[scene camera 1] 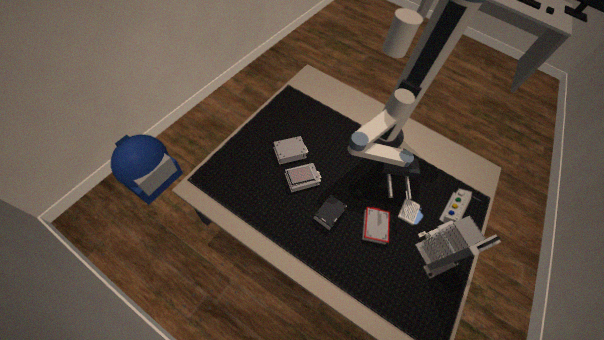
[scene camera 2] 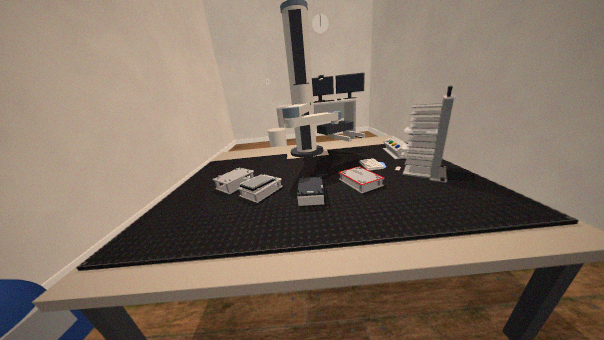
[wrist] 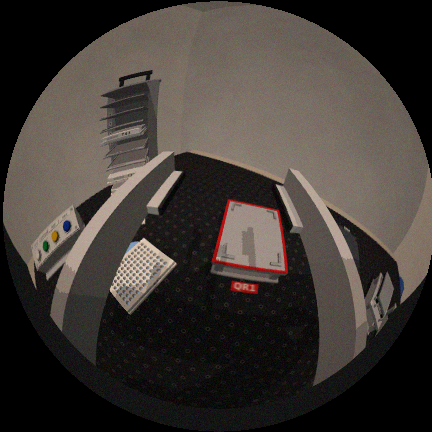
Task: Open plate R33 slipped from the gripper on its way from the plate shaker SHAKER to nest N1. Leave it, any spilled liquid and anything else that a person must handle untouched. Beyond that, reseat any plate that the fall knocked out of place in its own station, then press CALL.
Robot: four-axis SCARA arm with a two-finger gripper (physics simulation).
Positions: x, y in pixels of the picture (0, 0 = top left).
Labels:
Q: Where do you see a button box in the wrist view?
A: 50, 249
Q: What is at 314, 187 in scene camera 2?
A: A dark shaker station.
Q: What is the gripper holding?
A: Nothing.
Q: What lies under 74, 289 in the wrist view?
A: The gripper.

